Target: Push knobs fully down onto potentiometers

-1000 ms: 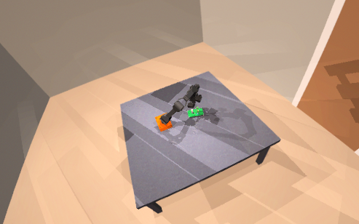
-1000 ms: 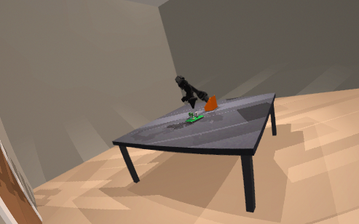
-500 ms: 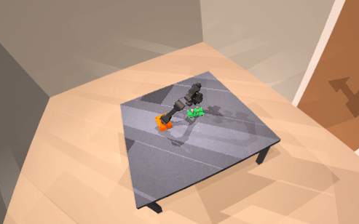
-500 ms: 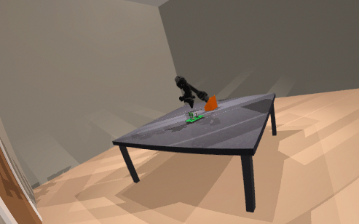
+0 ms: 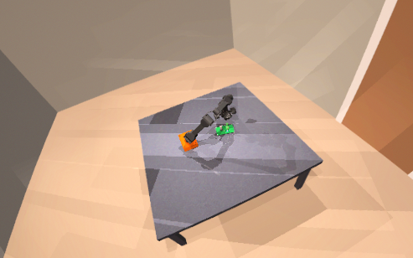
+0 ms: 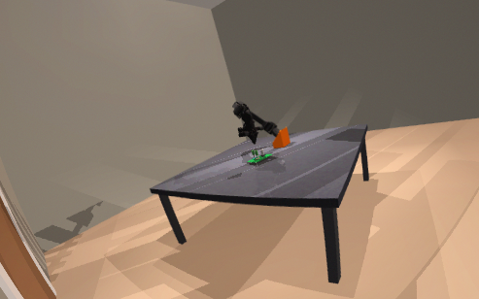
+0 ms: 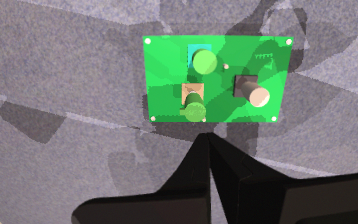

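Now: the green knob 6 cm below my gripper tip and 1 cm ahead of it. The rest, counted from my gripper tip: beige knob (8 cm below, 5 cm behind).
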